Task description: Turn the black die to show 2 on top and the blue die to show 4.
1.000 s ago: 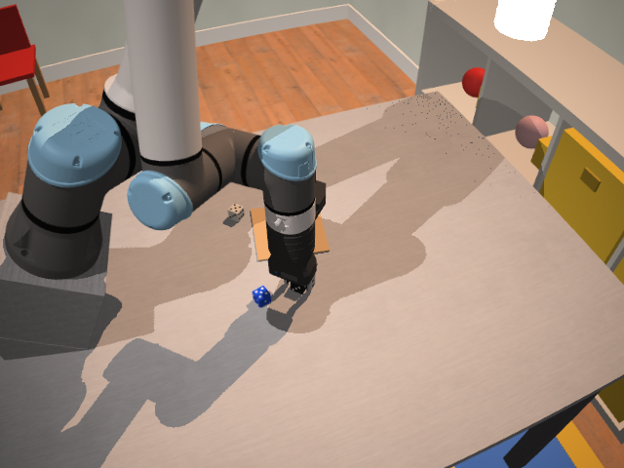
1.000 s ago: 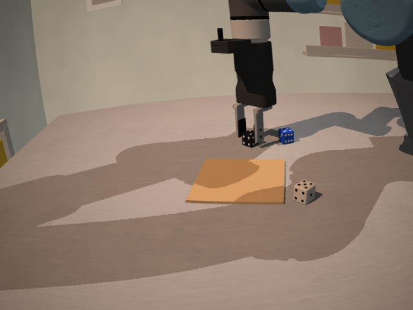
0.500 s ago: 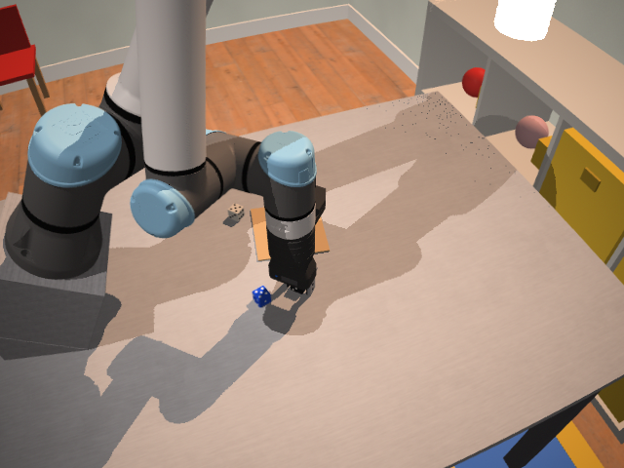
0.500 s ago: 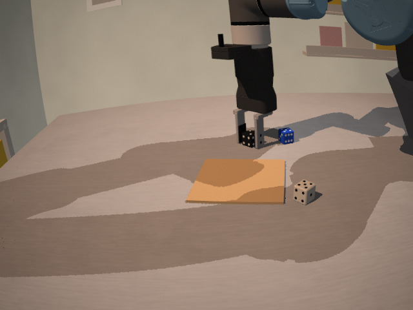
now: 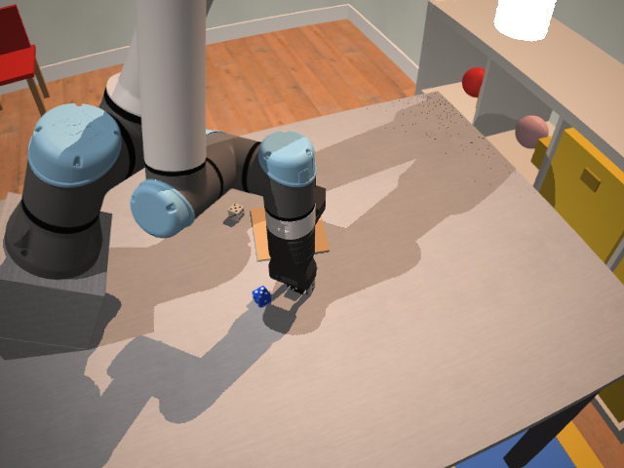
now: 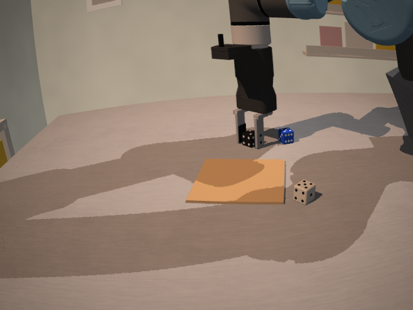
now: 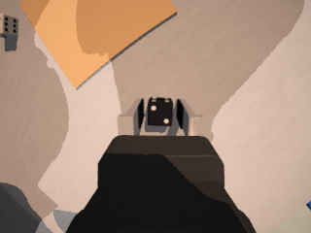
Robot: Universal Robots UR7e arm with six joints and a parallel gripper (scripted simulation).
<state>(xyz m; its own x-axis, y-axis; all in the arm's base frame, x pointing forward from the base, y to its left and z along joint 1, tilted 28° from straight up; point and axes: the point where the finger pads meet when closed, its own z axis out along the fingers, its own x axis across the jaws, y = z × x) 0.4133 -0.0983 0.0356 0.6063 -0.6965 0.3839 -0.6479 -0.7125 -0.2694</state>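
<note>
The black die lies 10 mm below my hand. Also, from my hand: white die: 220 mm to the left, 50 mm behind, 10 mm below; then blue die: 70 mm behind, 10 mm below; then orange mat: 140 mm to the left, 30 mm ahead, 20 mm below.
</note>
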